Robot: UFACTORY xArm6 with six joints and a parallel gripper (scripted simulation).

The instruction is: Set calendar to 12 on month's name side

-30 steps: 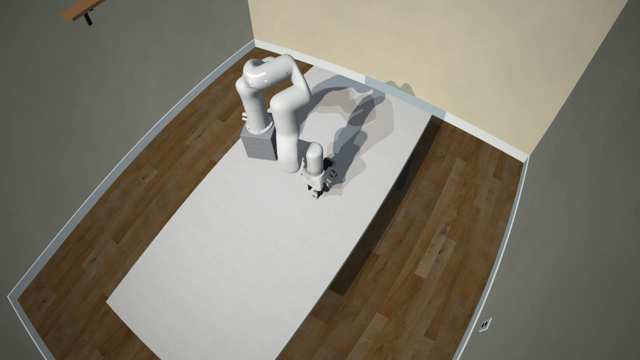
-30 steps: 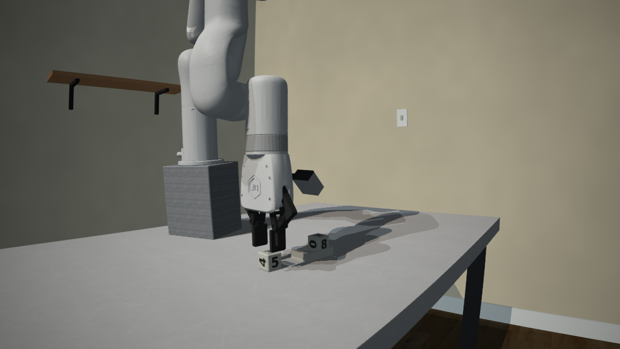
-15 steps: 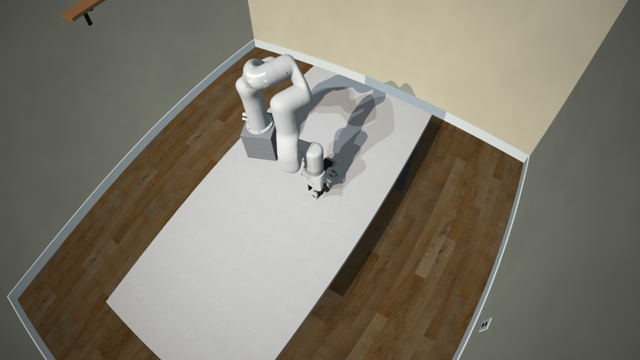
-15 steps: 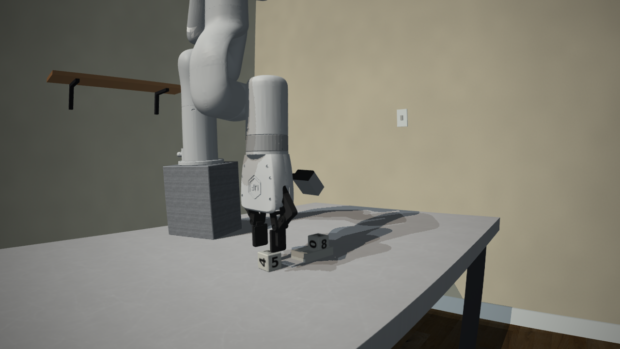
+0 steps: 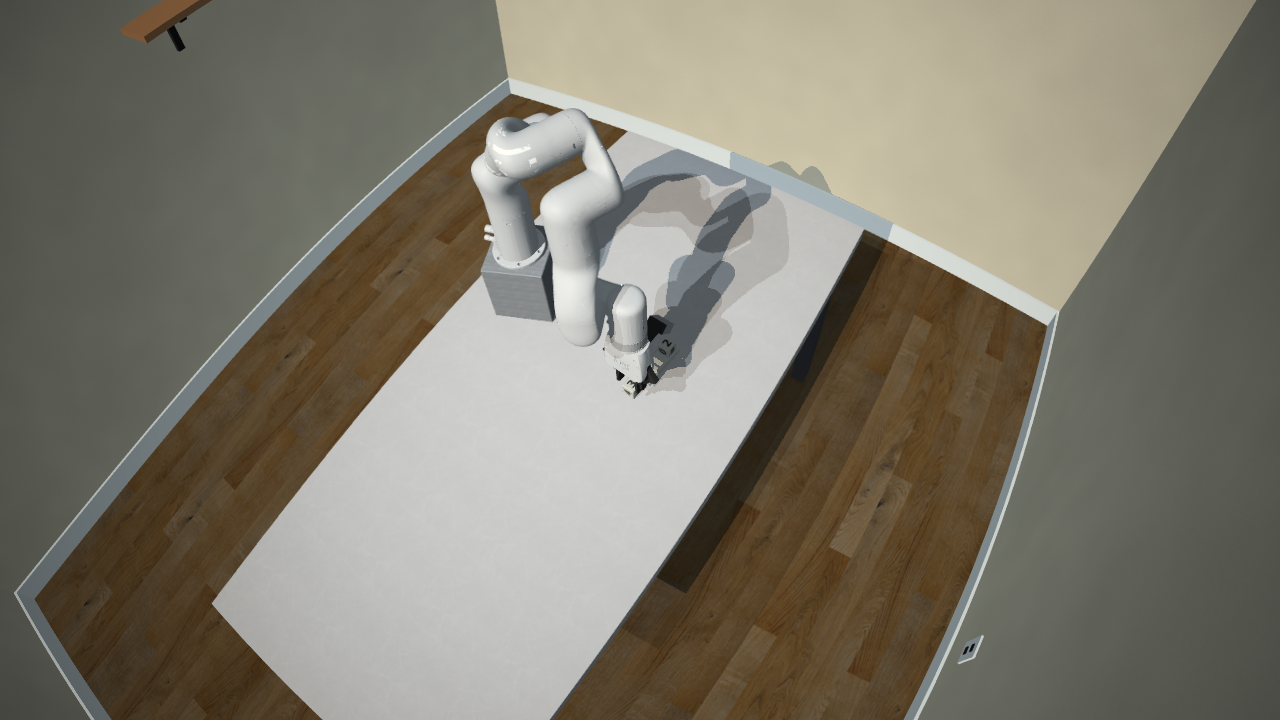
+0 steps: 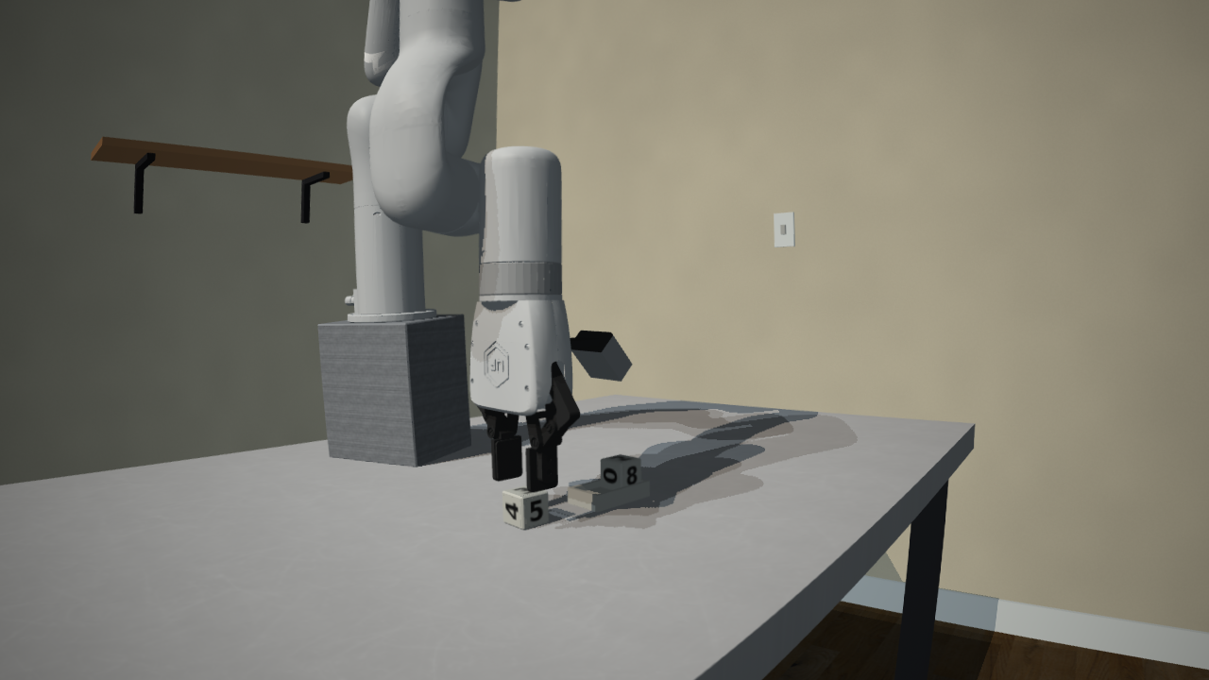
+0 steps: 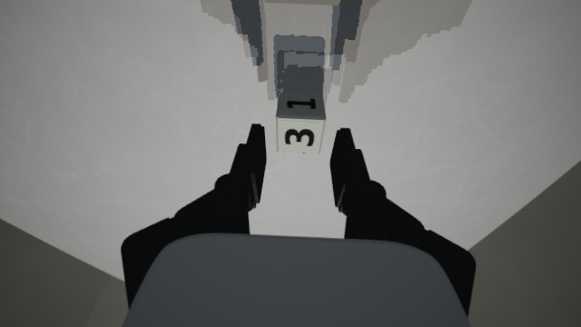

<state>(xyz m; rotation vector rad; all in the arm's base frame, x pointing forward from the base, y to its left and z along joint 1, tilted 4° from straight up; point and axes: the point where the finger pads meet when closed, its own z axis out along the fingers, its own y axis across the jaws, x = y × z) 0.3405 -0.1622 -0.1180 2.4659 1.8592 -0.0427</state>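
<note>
My gripper is now 30 mm short of the calendar tray, 110 mm to the right of it and 50 mm above it.
</note>
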